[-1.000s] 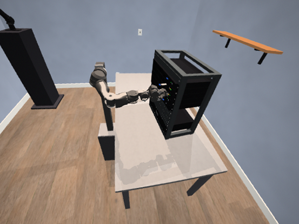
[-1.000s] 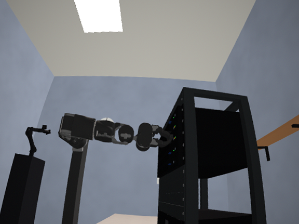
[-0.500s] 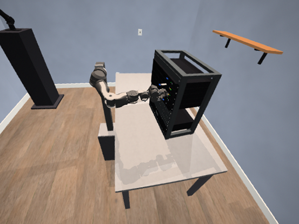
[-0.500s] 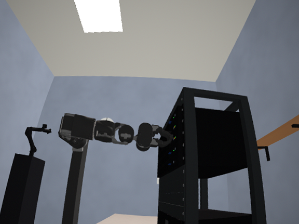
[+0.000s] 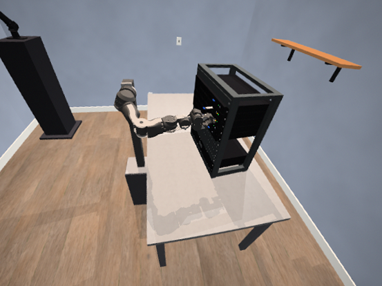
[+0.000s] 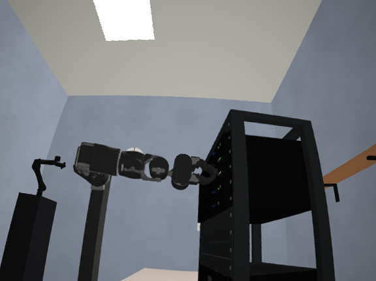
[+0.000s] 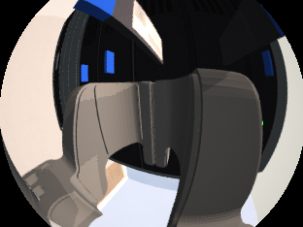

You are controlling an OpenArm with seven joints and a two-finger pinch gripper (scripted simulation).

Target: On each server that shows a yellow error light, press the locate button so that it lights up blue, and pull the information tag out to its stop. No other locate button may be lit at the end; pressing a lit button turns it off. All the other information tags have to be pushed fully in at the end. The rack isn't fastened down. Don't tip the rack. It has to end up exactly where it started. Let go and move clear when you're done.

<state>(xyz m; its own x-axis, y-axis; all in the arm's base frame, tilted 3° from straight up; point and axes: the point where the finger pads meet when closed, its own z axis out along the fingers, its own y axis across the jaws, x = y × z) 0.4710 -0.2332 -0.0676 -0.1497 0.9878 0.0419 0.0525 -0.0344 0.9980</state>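
My hand is 2 cm short of the locate button and 4 cm below it. The rest, counted from my hand: information tag 1 cm behind, 5 cm to the left, 4 cm above.
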